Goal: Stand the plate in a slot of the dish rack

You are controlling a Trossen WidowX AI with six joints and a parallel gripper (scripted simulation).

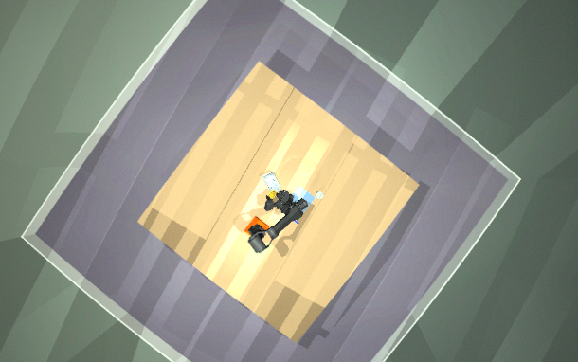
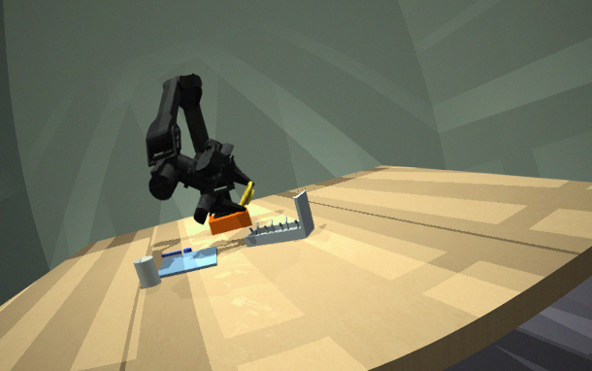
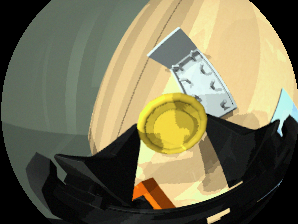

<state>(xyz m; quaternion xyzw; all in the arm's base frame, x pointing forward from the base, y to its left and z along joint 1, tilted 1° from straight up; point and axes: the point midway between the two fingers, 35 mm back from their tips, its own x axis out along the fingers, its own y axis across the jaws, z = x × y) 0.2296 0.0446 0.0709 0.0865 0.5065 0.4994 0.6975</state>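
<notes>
Now: gripper tip 5 cm short of the grey dish rack, 4 cm to the right of it and 7 cm above it. The rest, counted from my gripper tip: light blue mat 7 cm ahead, 17 cm to the right, 9 cm below; yellow plate 1 cm to the right; blue utensil 4 cm behind, 20 cm to the right, 9 cm below.
</notes>
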